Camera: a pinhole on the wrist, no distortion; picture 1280 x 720 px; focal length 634.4 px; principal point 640.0 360.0 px. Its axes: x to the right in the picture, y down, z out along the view. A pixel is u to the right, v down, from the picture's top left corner.
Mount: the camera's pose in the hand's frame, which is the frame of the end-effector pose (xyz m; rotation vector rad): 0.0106 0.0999 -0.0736 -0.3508 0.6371 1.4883
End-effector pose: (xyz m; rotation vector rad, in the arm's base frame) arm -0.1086 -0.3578 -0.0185 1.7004 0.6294 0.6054
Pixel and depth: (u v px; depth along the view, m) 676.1 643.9 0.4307
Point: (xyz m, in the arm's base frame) 0.0472 -0.7013 0.2956
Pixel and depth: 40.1 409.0 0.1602
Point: 0.0205 -0.4503 0.0256
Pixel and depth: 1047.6 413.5 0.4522
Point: 0.0590 -0.5260 0.5491
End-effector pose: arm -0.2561 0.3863 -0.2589 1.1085 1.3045 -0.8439
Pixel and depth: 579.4 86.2 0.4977
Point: 0.1942 0.2218 -0.5395
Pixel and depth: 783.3 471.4 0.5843
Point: 0.3704 0.2377 -0.2091
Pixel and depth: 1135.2 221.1 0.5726
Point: 0.5424 0.5490 -0.3668
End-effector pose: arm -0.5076 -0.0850 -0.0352 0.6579 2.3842 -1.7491
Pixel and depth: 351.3 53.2 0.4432
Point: -0.7689 -0.2921 -0.4172
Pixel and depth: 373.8 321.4 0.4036
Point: -0.5836 -0.3238 -0.3601
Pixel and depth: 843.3 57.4 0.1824
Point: -0.5244 -0.0108 -0.3033
